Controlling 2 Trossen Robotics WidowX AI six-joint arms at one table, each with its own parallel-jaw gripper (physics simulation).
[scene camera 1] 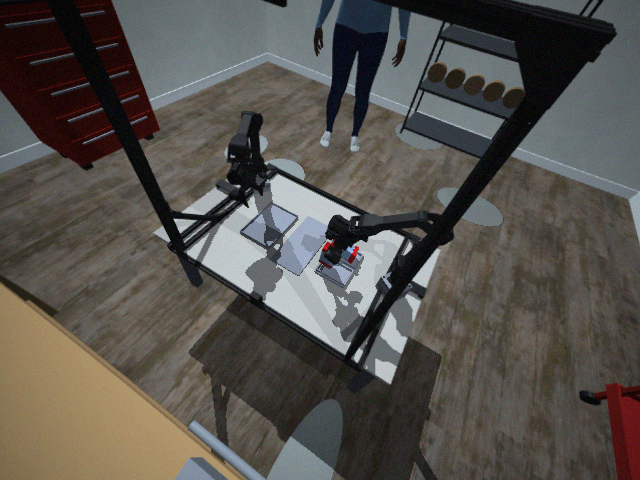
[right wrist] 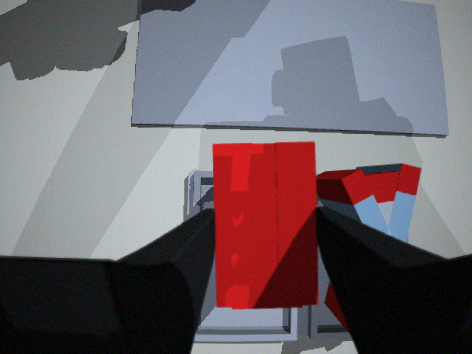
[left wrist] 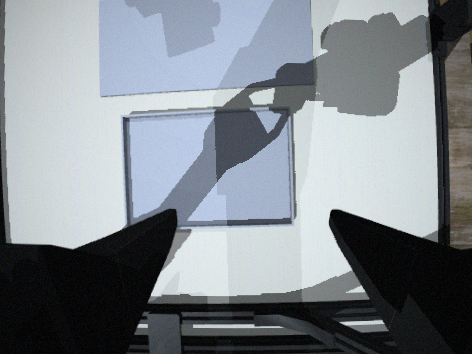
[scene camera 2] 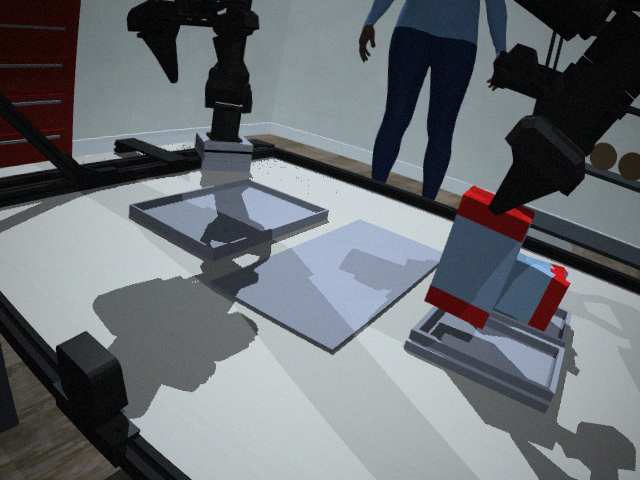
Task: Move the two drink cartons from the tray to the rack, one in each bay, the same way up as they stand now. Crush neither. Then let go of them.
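Where they show: left gripper, fingertip midpoint: (scene camera 1: 255, 201) (left wrist: 253, 216) (scene camera 2: 202, 81); right gripper, fingertip midpoint: (scene camera 1: 331, 248) (right wrist: 265, 218) (scene camera 2: 496, 205); left arm's base, origin of the base link: (scene camera 2: 223, 138).
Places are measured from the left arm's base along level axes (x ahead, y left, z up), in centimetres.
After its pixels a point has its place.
Observation:
My right gripper (scene camera 2: 497, 207) {x 63.4, y 10.1, z 9.9 cm} (right wrist: 265, 218) {x 63.4, y 10.1, z 9.9 cm} is shut on the top of a blue carton with red ends (scene camera 2: 475, 258) {x 64.2, y 8.5, z 4.8 cm} (right wrist: 265, 225) {x 63.6, y 10.2, z 10.2 cm}. The carton is nearly upright, leaning slightly in scene camera 2, over the nearer bay of the two-bay rack (scene camera 1: 330, 279) {x 70.2, y 8.5, z -4.6 cm} (scene camera 2: 480, 367) {x 69.5, y 8.5, z -4.2 cm} (right wrist: 245, 336) {x 72.9, y 16.5, z -3.6 cm}. Its base seems to be above the bay; contact is unclear. The other carton (scene camera 1: 353, 254) {x 65.8, y 22.0, z 2.2 cm} (scene camera 2: 527, 289) {x 63.2, y 20.4, z -0.2 cm} (right wrist: 380, 186) {x 56.9, y 16.9, z 3.2 cm} lies on its side at the farther bay, close beside the held one and partly hidden. My left gripper (scene camera 1: 254, 197) {x 29.6, y -11.6, z 14.0 cm} (left wrist: 253, 216) {x 29.6, y -11.6, z 14.0 cm} is open and empty, high near the rimmed tray (scene camera 1: 253, 238) {x 35.3, y -15.5, z -4.3 cm} (scene camera 2: 170, 234) {x 36.7, y -15.1, z -5.0 cm} (left wrist: 126, 170) {x 22.8, y 6.1, z -4.5 cm}.
A thin flat plate (scene camera 1: 299, 260) (scene camera 2: 361, 237) (left wrist: 145, 60) (right wrist: 165, 90) lies between the tray and the rack. Dark frame rails edge the table, with a black block (scene camera 2: 90, 366) {x 67.9, y -24.8, z -0.1 cm} on the near rail. A person (scene camera 1: 356, 67) (scene camera 2: 429, 93) stands beyond the table.

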